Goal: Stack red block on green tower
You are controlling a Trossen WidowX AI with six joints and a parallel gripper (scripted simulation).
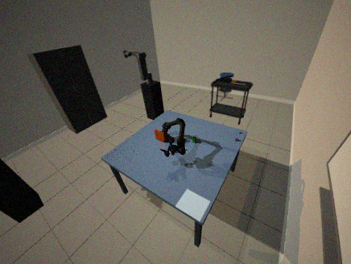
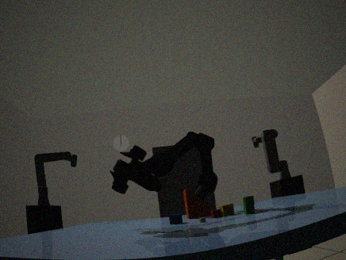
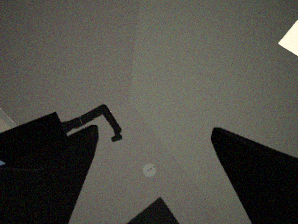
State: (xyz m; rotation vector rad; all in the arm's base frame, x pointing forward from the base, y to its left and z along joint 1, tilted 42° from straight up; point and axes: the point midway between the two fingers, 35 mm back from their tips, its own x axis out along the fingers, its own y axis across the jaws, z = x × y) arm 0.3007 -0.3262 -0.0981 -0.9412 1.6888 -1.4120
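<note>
Now: gripper tip 370 mm to the right of the red block, 250 mm above it and 60 mm past it. Round my gripper tip: purple piece (770 mm to the left, 480 mm ahead, 260 mm below); yellow block (420 mm to the left, 250 mm below, 60 mm behind); blue block (250 mm below, 210 mm to the left, 40 mm behind).
</note>
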